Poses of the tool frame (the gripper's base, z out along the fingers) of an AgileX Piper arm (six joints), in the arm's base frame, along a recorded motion.
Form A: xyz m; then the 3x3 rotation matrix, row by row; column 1 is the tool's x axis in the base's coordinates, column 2 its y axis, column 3 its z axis. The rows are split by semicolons.
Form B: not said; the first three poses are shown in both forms.
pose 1, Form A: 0.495 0.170 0.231; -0.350 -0.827 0.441; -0.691 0.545 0.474; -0.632 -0.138 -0.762
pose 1, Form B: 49.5 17.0 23.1; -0.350 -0.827 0.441; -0.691 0.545 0.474; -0.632 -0.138 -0.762
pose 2, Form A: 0.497 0.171 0.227; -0.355 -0.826 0.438; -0.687 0.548 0.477; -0.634 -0.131 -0.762
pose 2, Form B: 49.7 17.1 22.7; -0.355 -0.826 0.438; -0.687 0.548 0.477; -0.634 -0.131 -0.762
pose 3, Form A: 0.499 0.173 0.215; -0.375 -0.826 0.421; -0.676 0.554 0.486; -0.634 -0.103 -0.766
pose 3, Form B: 49.9 17.3 21.5; -0.375 -0.826 0.421; -0.676 0.554 0.486; -0.634 -0.103 -0.766
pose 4, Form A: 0.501 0.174 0.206; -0.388 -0.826 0.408; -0.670 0.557 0.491; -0.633 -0.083 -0.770
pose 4, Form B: 50.1 17.4 20.6; -0.388 -0.826 0.408; -0.670 0.557 0.491; -0.633 -0.083 -0.770
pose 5, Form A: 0.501 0.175 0.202; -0.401 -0.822 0.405; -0.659 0.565 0.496; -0.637 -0.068 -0.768
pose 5, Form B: 50.1 17.5 20.2; -0.401 -0.822 0.405; -0.659 0.565 0.496; -0.637 -0.068 -0.768
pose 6, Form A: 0.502 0.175 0.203; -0.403 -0.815 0.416; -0.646 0.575 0.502; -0.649 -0.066 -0.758
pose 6, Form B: 50.2 17.5 20.3; -0.403 -0.815 0.416; -0.646 0.575 0.502; -0.649 -0.066 -0.758
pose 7, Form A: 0.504 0.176 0.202; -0.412 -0.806 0.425; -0.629 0.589 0.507; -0.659 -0.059 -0.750
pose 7, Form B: 50.4 17.6 20.2; -0.412 -0.806 0.425; -0.629 0.589 0.507; -0.659 -0.059 -0.750
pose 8, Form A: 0.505 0.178 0.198; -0.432 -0.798 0.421; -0.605 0.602 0.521; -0.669 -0.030 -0.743
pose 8, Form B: 50.5 17.8 19.8; -0.432 -0.798 0.421; -0.605 0.602 0.521; -0.669 -0.030 -0.743
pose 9, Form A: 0.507 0.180 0.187; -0.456 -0.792 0.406; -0.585 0.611 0.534; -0.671 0.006 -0.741
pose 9, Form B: 50.7 18.0 18.7; -0.456 -0.792 0.406; -0.585 0.611 0.534; -0.671 0.006 -0.741
